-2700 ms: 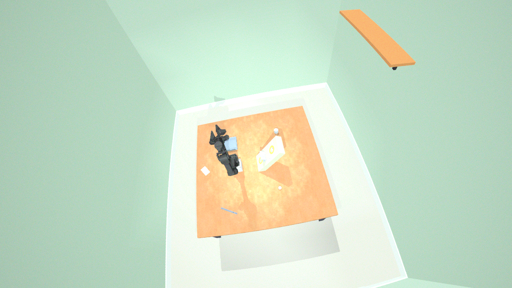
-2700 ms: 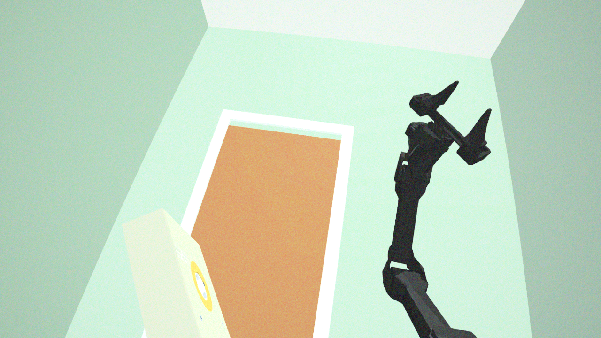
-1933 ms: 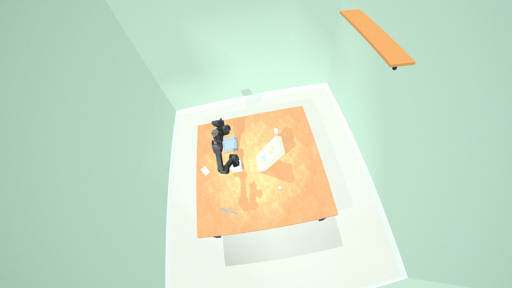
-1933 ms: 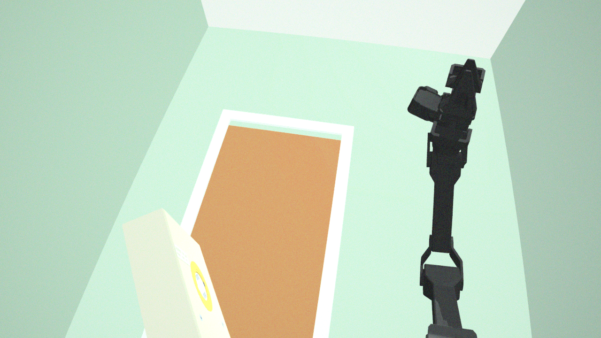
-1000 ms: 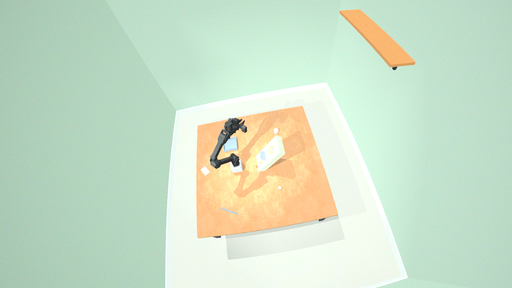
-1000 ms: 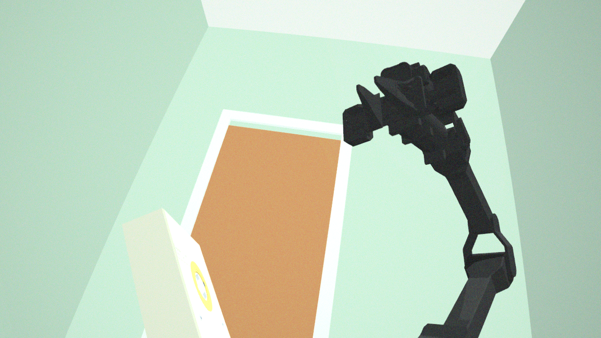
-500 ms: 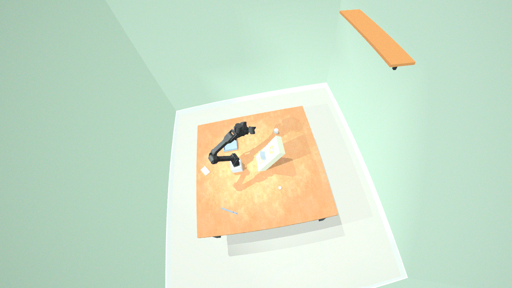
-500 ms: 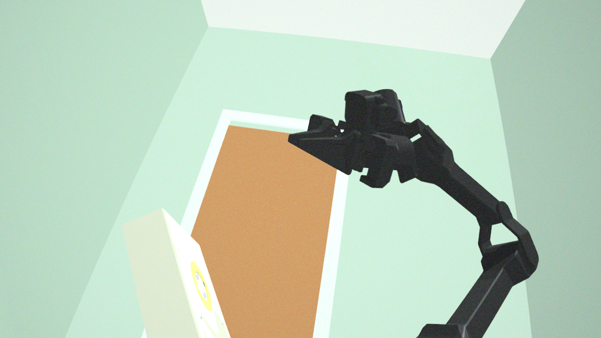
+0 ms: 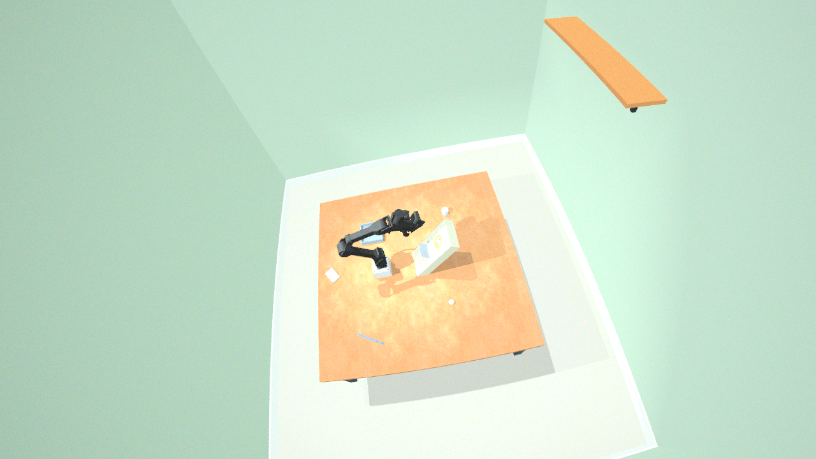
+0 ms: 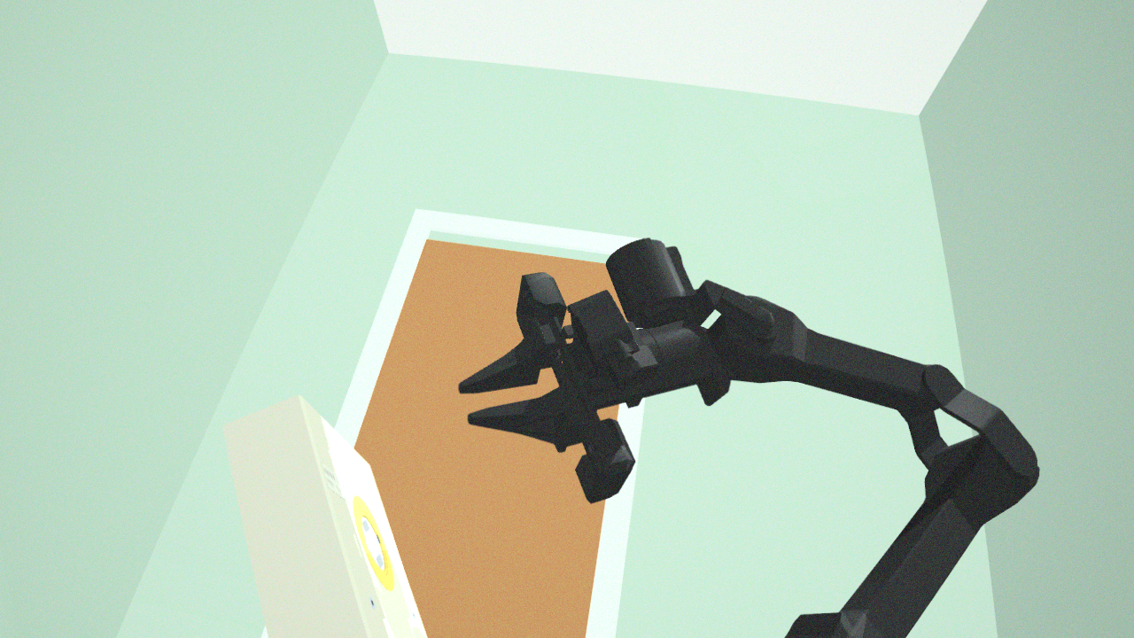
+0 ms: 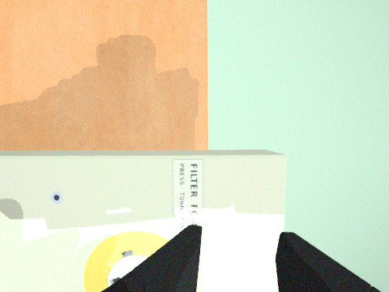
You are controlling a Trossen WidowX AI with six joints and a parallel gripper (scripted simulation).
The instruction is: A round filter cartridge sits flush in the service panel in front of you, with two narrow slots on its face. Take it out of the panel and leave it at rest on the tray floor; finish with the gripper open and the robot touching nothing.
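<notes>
My gripper tip is 11 cm above the round filter cartridge, 8 cm to the left of it and 6 cm short of it. From my gripper tip the other things lie so: cream service panel: 19 cm below, 8 cm to the right, 2 cm ahead; then white square pad: 65 cm behind, 33 cm below, 4 cm to the left.
</notes>
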